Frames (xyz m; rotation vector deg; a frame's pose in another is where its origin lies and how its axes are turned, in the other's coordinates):
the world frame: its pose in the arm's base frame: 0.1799 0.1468 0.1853 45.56 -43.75 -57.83
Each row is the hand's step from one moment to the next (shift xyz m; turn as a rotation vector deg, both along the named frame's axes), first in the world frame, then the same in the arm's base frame.
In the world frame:
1: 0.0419 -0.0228 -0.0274 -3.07 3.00 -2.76
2: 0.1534 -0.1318 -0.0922 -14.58 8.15 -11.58
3: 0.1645 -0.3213 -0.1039 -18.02 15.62 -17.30
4: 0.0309 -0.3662 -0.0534 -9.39 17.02 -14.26
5: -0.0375 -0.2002 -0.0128 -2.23 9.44 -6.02
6: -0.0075 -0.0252 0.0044 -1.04 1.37 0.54
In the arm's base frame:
1: 0.0276 -0.0402 -0.0256 2.55 4.37 0.63
2: 0.0737 -0.1641 -0.1306 8.26 18.51 -1.43
3: 0.0073 -0.2320 -0.2953 15.07 25.28 1.46
4: -0.0993 -0.1334 -0.3321 16.01 17.10 5.69
5: -0.0864 -0.0261 -0.1830 8.30 6.33 4.63
6: -0.0169 -0.0020 -0.0205 -0.23 1.28 1.25

